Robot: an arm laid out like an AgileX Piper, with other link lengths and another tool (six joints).
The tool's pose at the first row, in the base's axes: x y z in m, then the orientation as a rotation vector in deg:
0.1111 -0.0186 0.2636 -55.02 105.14 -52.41
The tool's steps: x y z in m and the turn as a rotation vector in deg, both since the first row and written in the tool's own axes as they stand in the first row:
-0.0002 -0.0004 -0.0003 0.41 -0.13 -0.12
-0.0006 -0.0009 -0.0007 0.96 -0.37 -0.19
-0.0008 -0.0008 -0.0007 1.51 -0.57 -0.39
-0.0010 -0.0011 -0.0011 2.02 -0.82 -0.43
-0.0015 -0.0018 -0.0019 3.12 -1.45 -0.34
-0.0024 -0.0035 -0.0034 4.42 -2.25 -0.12
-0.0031 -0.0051 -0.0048 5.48 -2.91 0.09
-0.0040 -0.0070 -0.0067 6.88 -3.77 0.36
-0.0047 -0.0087 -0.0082 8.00 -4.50 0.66
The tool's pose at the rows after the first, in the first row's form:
0.1110 -0.0185 0.2641 -54.93 104.74 -52.74
0.1109 -0.0183 0.2648 -54.73 104.17 -53.09
0.1109 -0.0181 0.2648 -54.65 103.60 -53.54
0.1107 -0.0180 0.2653 -54.44 103.06 -53.83
0.1104 -0.0177 0.2664 -53.86 101.87 -54.28
0.1097 -0.0173 0.2687 -53.07 100.47 -54.69
0.1091 -0.0171 0.2708 -52.40 99.32 -55.00
0.1082 -0.0168 0.2735 -51.52 97.81 -55.40
0.1075 -0.0166 0.2758 -50.75 96.60 -55.64

